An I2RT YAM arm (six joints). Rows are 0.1 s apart.
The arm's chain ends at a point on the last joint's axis. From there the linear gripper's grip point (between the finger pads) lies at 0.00 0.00 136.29 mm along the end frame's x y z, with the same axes.
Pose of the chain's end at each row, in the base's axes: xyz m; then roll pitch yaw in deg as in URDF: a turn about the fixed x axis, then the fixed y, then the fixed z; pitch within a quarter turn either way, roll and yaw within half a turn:
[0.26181 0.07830 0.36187 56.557 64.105 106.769]
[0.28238 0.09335 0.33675 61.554 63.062 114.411]
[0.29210 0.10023 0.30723 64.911 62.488 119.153]
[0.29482 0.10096 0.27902 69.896 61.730 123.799]
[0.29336 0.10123 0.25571 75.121 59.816 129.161]
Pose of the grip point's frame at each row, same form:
[0.35120 0.17581 0.39467 56.557 64.105 106.769]
[0.36758 0.19558 0.36616 61.554 63.062 114.411]
[0.37493 0.20512 0.33393 64.911 62.488 119.153]
[0.37822 0.20644 0.30121 69.896 61.730 123.799]
[0.37639 0.20787 0.27331 75.121 59.816 129.161]

